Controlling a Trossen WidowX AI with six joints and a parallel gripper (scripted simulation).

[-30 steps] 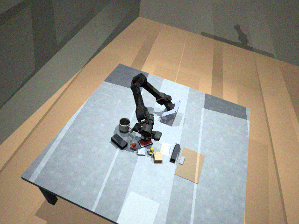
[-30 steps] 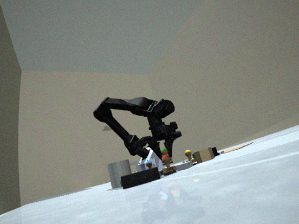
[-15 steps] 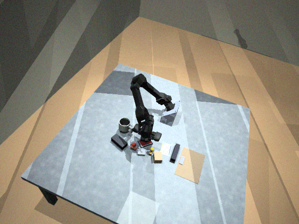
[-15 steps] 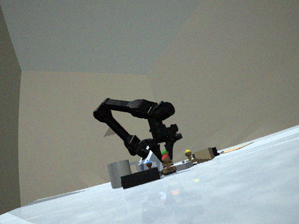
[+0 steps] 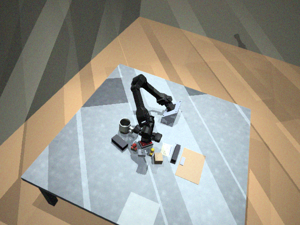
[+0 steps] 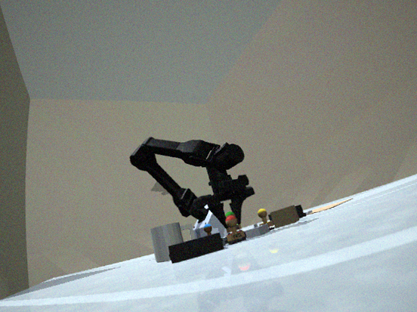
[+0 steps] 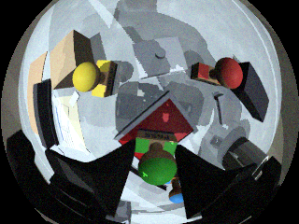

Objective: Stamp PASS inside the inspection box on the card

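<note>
The green-knobbed stamp is right at my gripper tip. From my gripper tip the other things lie so: blue-knobbed stamp (8 cm behind, 3 cm to the right, 2 cm below); then red ink pad (3 cm below); then yellow-knobbed stamp (7 cm ahead, 6 cm to the left, 2 cm below).
</note>
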